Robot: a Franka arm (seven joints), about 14 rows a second.
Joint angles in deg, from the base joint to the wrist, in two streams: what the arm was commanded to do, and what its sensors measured. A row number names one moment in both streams.
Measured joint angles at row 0:
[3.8 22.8 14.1 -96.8 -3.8 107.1 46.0]
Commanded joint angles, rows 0 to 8:
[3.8 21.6 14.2 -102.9 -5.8 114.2 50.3]
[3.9 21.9 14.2 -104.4 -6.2 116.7 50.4]
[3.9 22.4 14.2 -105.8 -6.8 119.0 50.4]
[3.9 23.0 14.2 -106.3 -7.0 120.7 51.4]
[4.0 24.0 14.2 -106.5 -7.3 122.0 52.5]
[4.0 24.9 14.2 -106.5 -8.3 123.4 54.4]
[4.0 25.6 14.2 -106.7 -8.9 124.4 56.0]
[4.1 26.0 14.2 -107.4 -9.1 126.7 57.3]
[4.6 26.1 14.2 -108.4 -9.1 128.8 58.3]
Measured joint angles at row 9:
[3.9 25.6 14.1 -107.1 -7.8 125.2 54.6]
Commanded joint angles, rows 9 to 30:
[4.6 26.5 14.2 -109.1 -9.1 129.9 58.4]
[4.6 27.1 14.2 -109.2 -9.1 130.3 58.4]
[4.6 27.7 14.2 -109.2 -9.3 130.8 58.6]
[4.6 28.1 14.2 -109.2 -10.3 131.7 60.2]
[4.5 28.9 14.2 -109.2 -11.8 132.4 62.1]
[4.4 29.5 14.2 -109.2 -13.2 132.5 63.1]
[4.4 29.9 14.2 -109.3 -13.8 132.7 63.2]
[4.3 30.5 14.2 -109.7 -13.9 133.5 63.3]
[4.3 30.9 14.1 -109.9 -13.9 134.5 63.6]
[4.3 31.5 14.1 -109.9 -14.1 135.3 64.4]
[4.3 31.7 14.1 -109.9 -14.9 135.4 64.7]
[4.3 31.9 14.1 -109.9 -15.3 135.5 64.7]
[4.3 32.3 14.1 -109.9 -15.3 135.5 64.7]
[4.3 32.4 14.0 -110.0 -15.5 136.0 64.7]
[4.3 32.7 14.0 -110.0 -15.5 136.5 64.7]
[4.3 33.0 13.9 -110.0 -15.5 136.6 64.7]
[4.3 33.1 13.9 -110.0 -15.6 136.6 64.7]
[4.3 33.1 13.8 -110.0 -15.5 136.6 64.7]
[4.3 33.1 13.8 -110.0 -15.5 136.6 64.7]
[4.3 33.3 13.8 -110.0 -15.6 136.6 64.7]
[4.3 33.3 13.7 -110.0 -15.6 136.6 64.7]
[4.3 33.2 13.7 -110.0 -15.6 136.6 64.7]
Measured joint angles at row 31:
[4.2 33.4 13.8 -109.7 -13.7 135.8 62.7]
